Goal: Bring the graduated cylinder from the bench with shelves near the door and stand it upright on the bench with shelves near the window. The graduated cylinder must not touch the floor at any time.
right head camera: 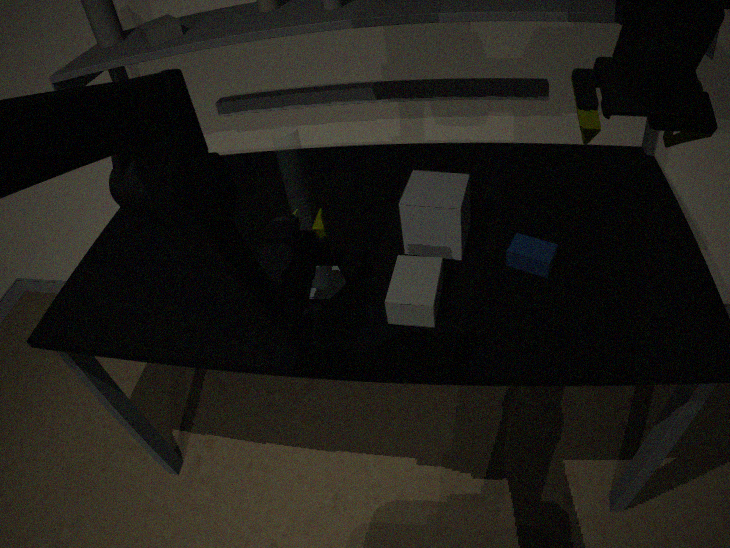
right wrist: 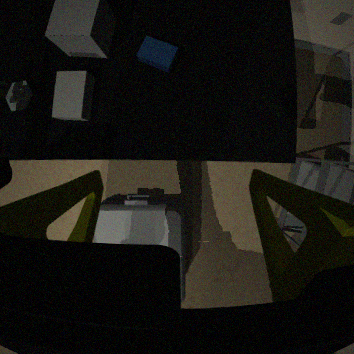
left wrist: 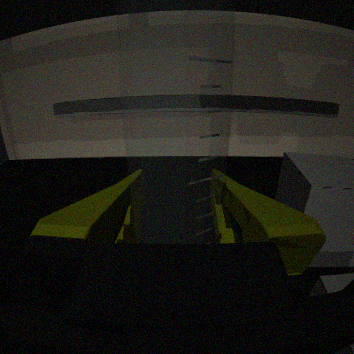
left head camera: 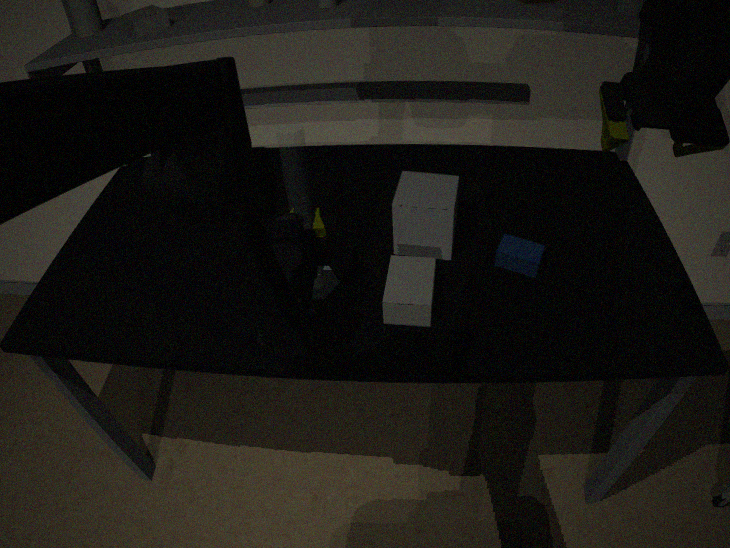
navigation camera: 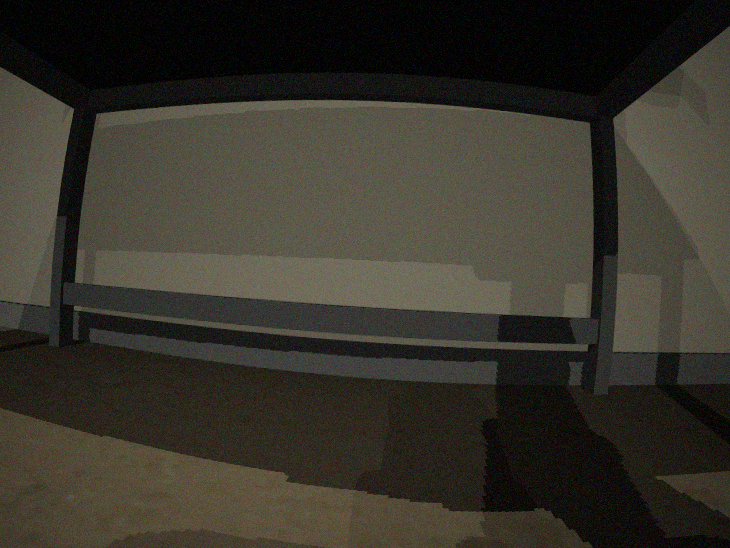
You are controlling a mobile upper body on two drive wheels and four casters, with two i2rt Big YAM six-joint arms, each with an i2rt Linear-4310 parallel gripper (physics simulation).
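Frame: origin at the left arm's base, x ahead, y right, z down, level; centimetres.
Seen in the pictures: left gripper, fingertip midpoint: (right head camera: 310, 210) (left wrist: 177, 177) (left head camera: 306, 209); right gripper, fingertip midpoint: (right head camera: 625, 140) (right wrist: 175, 177) (left head camera: 639, 149).
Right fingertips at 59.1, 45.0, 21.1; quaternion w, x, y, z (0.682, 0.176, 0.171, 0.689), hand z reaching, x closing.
Note:
Pixels of each thing's top centre, then the offset from my right fingertips to it, as dx, dy, dz. Level surfaces: height alone.
- graduated cylinder, top centre: (left head camera: 288, 127) (right head camera: 282, 130) +19.5, -45.7, +7.5
- dark bench top, surface height: dz +43.7
- large white box, top centre: (left wrist: 334, 168) (right head camera: 435, 188) (left head camera: 426, 189) (right wrist: 72, 12) +35.0, -23.9, +30.7
- blue box, top centre: (right head camera: 532, 247) (left head camera: 521, 248) (right wrist: 156, 50) +27.3, -4.8, +39.7
- shelf, surface height: dz -2.0
The graduated cylinder (left head camera: 294, 176) (right head camera: 293, 176) (left wrist: 167, 205) is a see-through grey tube with scale marks. My left gripper (left head camera: 305, 224) (right head camera: 307, 224) (left wrist: 177, 177) is shut on it, over the dark bench top (left head camera: 530, 330) (right head camera: 530, 342) (right wrist: 225, 115). The cylinder looks roughly upright; its pale angular foot (left head camera: 325, 286) (right head camera: 328, 283) (right wrist: 19, 95) shows below the fingers. Whether the foot touches the bench top cannot be told. My right gripper (left head camera: 645, 146) (right head camera: 627, 138) (right wrist: 175, 177) is open and empty, at the right of the head views.
A large white box (left head camera: 424, 227) (right head camera: 433, 227) (left wrist: 332, 210) and a smaller one (left head camera: 408, 289) (right head camera: 413, 289) (right wrist: 70, 95) stand right of the cylinder, with a blue box (left head camera: 520, 255) (right head camera: 531, 254) (right wrist: 157, 52) farther right. A shelf (left head camera: 294, 17) (right head camera: 306, 20) spans the back. Bench legs (navigation camera: 604, 235) show in the navigation view.

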